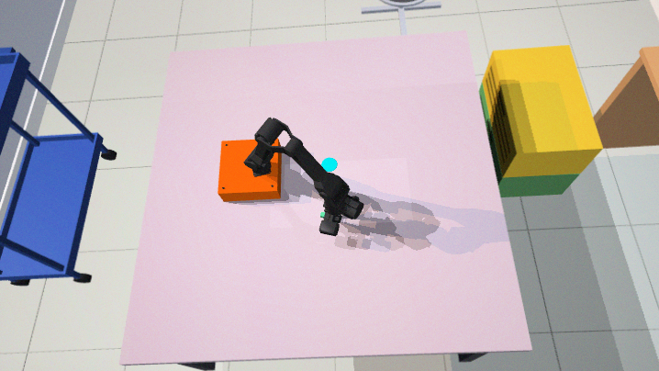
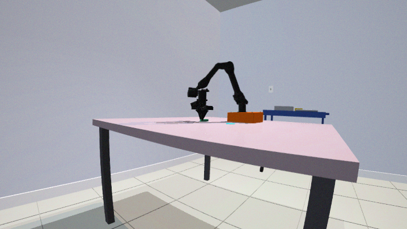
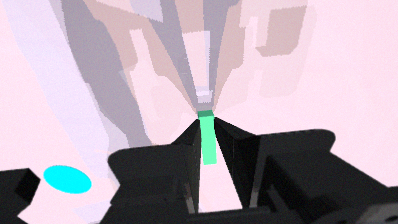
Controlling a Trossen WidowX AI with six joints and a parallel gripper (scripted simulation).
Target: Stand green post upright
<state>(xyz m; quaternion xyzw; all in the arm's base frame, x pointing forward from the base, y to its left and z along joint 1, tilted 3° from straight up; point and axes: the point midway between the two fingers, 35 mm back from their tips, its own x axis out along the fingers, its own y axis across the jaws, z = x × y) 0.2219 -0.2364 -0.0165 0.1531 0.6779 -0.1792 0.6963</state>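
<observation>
My gripper tip is 220 mm to the right of the cyan circle, 30 mm short of it and 10 mm above it. Also, from my gripper tip: green post 20 mm behind, 10 mm to the left.
</observation>
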